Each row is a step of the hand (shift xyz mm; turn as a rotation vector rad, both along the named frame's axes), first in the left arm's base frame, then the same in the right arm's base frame.
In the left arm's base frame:
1: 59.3 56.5 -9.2 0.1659 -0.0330 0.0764
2: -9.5 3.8 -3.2 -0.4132 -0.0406 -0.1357
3: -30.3 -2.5 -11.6 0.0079 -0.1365 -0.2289
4: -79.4 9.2 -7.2 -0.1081 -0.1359 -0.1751
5: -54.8 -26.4 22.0 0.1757 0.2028 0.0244
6: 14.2 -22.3 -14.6 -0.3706 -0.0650 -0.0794
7: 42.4 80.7 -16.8 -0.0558 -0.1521 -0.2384
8: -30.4 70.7 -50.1 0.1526 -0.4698 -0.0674
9: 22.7 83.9 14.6 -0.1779 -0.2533 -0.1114
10: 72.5 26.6 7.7 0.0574 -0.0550 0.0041
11: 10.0 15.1 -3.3 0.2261 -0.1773 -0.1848
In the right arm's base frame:
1: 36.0 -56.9 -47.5 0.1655 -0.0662 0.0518
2: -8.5 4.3 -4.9 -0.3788 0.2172 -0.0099
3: -29.0 14.8 -1.1 -0.1727 -0.1410 0.1463
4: -57.8 52.1 -19.6 -0.2101 -0.0202 0.1276
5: -21.8 58.3 17.7 0.1472 -0.1388 -0.1780
6: -2.7 -17.3 24.6 -0.3100 0.2268 0.0176
7: 20.5 -52.8 -73.4 -0.2231 -0.0987 0.1535
8: -53.4 -20.4 -71.9 0.0243 -0.0957 0.4887
9: 30.9 -17.8 -80.6 -0.2162 0.0888 0.2315
10: 55.6 -51.4 -16.8 0.0381 -0.0321 0.0620
11: 5.1 -11.5 -13.4 0.0033 -0.2660 0.2143

